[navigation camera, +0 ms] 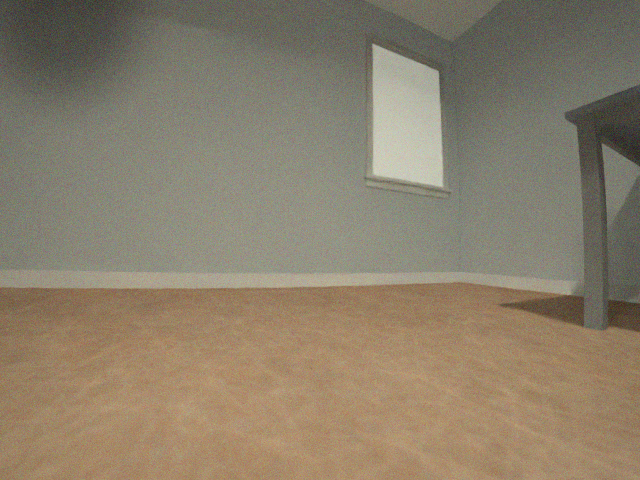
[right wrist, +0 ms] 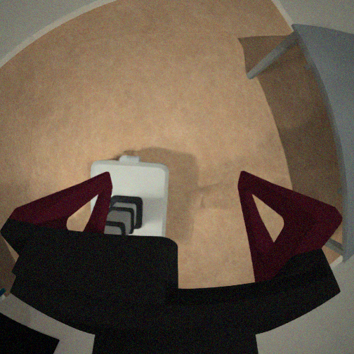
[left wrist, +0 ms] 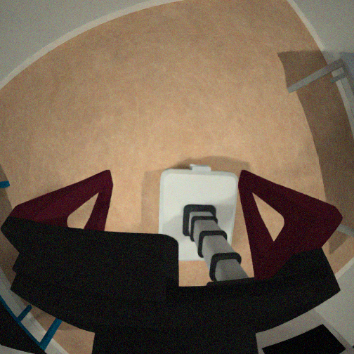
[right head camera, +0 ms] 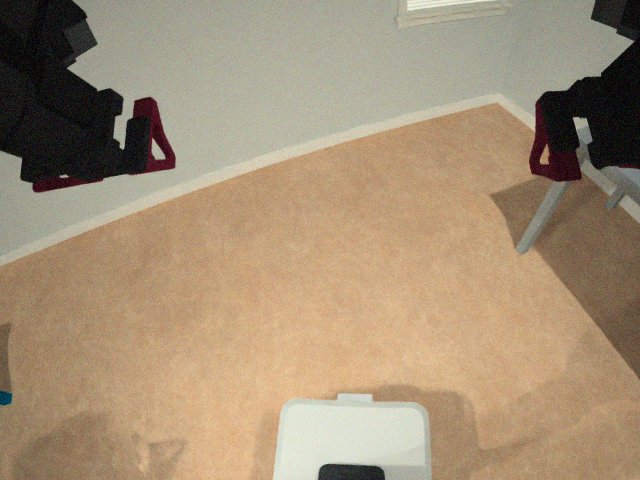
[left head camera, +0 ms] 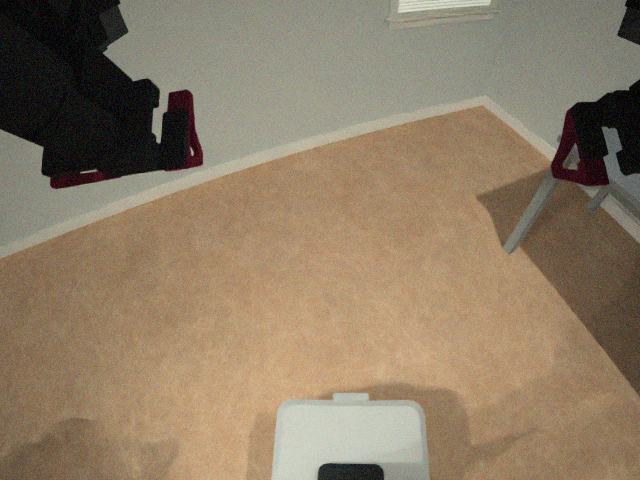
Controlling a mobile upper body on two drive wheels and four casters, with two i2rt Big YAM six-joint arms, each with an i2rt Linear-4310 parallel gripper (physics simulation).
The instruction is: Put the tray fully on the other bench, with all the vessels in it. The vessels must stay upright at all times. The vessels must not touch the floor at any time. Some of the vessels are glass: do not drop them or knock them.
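Frame: origin at the left arm's base, x ahead, y left, z up, level; centimetres.
Seen in the pictures: left gripper, fingertip midpoint: [right head camera: 136,168] [left head camera: 158,165]; right gripper, fingertip midpoint: [right head camera: 575,163] [left head camera: 592,169].
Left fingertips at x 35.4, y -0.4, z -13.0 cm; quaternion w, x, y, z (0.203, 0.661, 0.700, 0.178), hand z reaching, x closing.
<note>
A point is followed by its place in that frame.
The tray and the vessels do not show in these views. A grey bench [left head camera: 531,214] @[z -107.9, x 111.9, y -111.6 cm] [right head camera: 543,217] @[z -110.0, x 111.4, y -112.0 cm] [left wrist: 315,77] [right wrist: 327,75] [navigation camera: 594,222] @[z -105.4, x 112.5, y -111.4 cm] stands at the right; its top shows in part in the right wrist view, and a front leg shows in the head views. My left gripper [left head camera: 126,173] [left wrist: 175,176] is open and empty, in the air over the floor, away from the bench. My right gripper [right wrist: 174,178] is open and empty too, nearer the bench; in the head views it hangs at the upper right, in front of part of the bench.
My white base [left head camera: 351,434] @[z -115.0, x 20.1, y -22.6 cm] [right head camera: 354,434] @[z -115.0, x 20.5, y -22.8 cm] [left wrist: 200,187] [right wrist: 140,175] is below. Blue bars [right head camera: 5,397] @[z -136.9, x 12.5, y 161.5 cm] [left wrist: 51,332] show at the left edge; what they belong to is mostly out of view. Walls with a window [navigation camera: 407,116] @[z 2.1, x 244.0, y -86.7 cm] meet in a corner beyond the floor [navigation camera: 310,382] @[z -141.0, x 78.3, y -19.8 cm].
</note>
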